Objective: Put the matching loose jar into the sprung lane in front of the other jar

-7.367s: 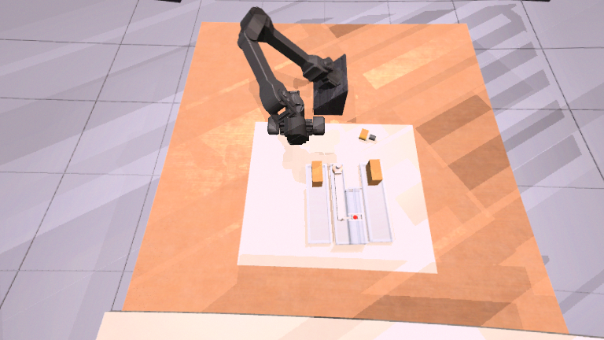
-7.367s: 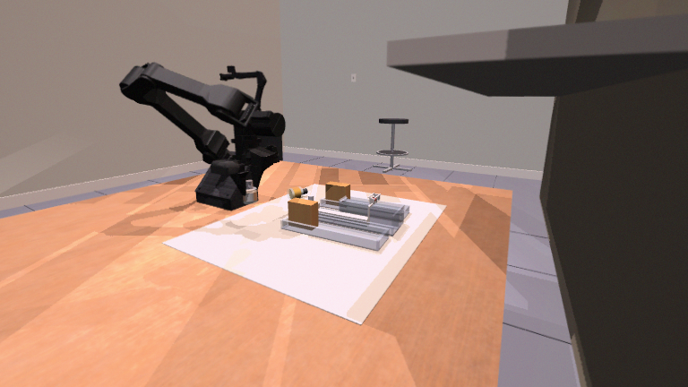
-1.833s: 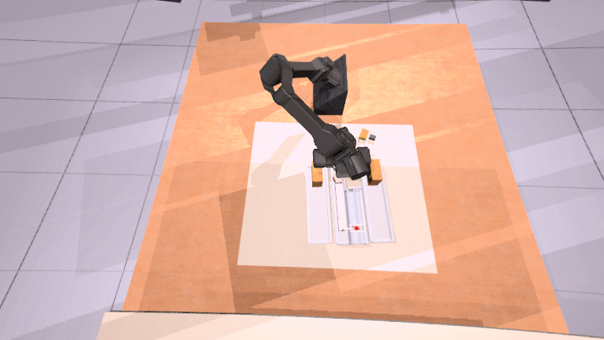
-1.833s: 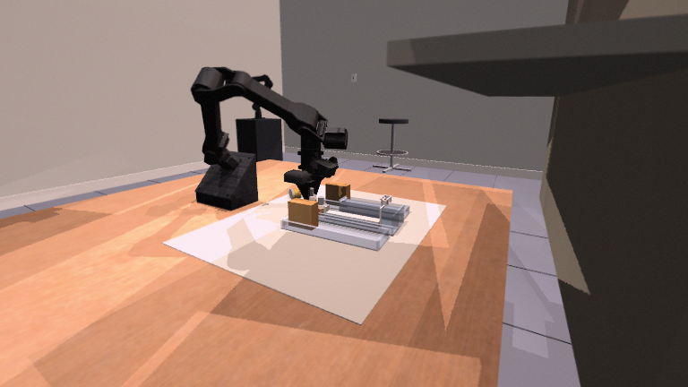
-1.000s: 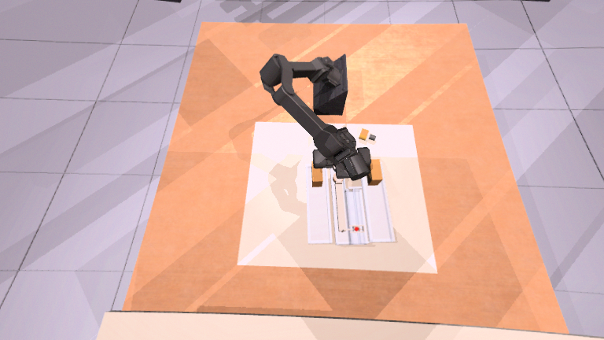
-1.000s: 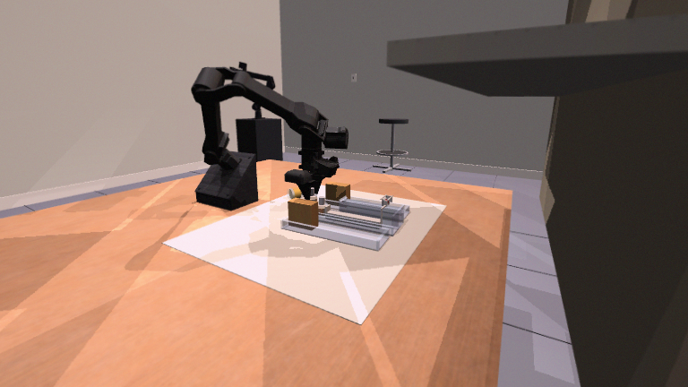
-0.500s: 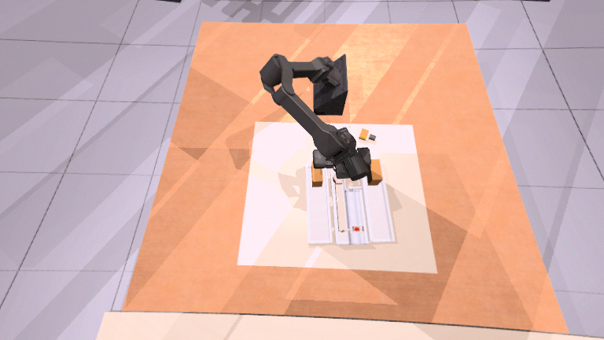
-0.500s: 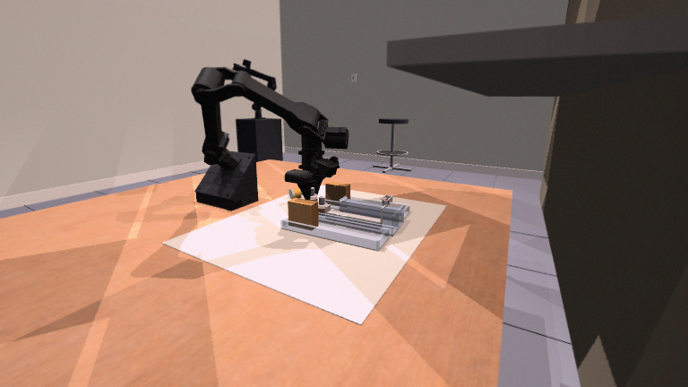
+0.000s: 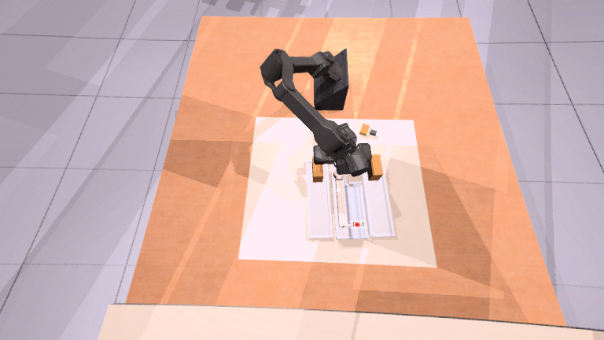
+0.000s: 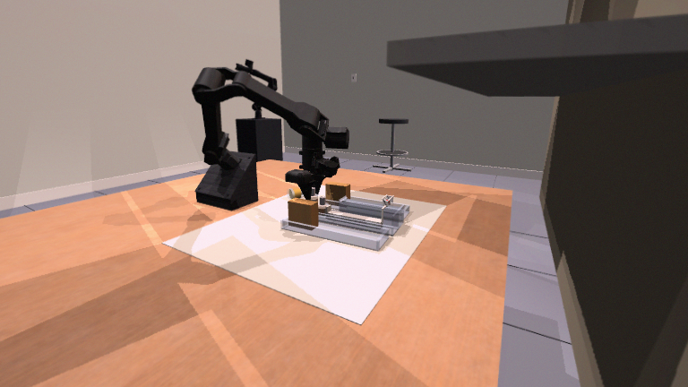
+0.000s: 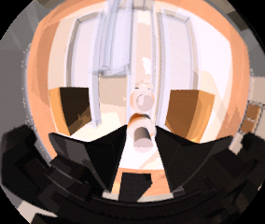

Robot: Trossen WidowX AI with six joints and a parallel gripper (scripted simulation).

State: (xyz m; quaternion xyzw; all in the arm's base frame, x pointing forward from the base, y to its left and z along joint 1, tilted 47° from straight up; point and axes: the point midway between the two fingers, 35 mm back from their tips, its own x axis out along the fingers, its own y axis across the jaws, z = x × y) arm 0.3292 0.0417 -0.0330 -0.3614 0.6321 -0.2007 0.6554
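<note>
My gripper tip is 14 cm short of the sprung lane, 5 cm to the right of it and 3 cm above it. Also, from my gripper tip: red mark: 21 cm ahead, 8 cm to the left, 2 cm above.
</note>
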